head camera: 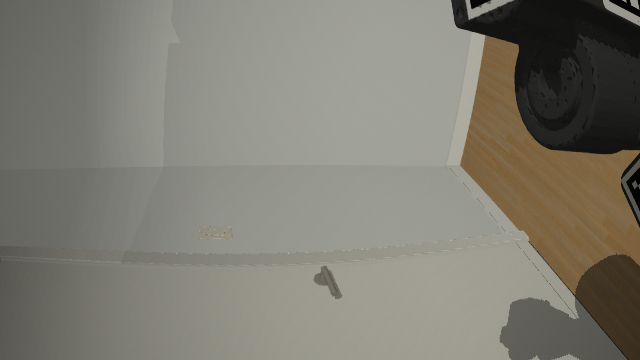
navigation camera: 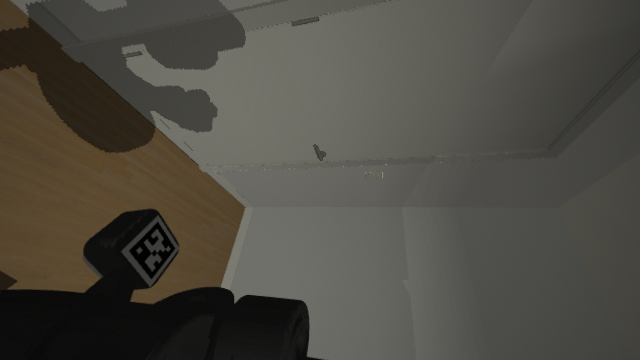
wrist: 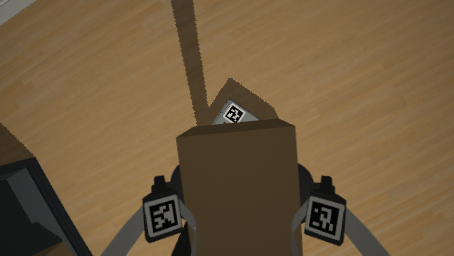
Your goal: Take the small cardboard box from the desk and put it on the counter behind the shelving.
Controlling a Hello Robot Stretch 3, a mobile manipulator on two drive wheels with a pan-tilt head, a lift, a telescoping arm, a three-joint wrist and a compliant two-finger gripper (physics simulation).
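Places are measured from the robot's base along level axes (x right, y ahead, z up), in millimetres.
Where they show: gripper, between the fingertips: [wrist: 241,182].
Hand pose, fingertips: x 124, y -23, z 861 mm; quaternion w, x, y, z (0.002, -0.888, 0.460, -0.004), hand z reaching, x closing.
Things, the pixels of their top centre, and the offset from my fingertips. "spot": a spot on its surface instead. Level surfaces: height alone.
- small cardboard box, centre of its top: [wrist: 243,216] dy -1, dx -1, dz +53 mm
- white door with a handle, a spot on its surface: [head camera: 331,283] [navigation camera: 318,152] spot: dy +334, dx +1132, dz +64 mm
- small wall plate, centre of its top: [head camera: 199,232] [navigation camera: 383,174] dy +227, dx +1470, dz +416 mm
- Wooden floor, height of its surface: dz -862 mm
The small cardboard box [wrist: 239,195] is a plain brown box in the lower middle of the wrist view, held high above the wooden floor. My gripper [wrist: 241,182] is shut on it, with one finger pressed against each side. The lower end of the box is cut off by the edge of the view. Dark shelving [wrist: 52,200] shows in part at the lower left of the wrist view. The desk and the counter do not show in the head, navigation or wrist views.
Pale walls and a white door with a handle [head camera: 331,283] [navigation camera: 319,152] fill much of the head and navigation views. A small wall plate [head camera: 216,233] [navigation camera: 374,175] is near the door. Wooden floor [head camera: 505,125] [navigation camera: 190,225] runs along the wall. Dark robot parts block some corners.
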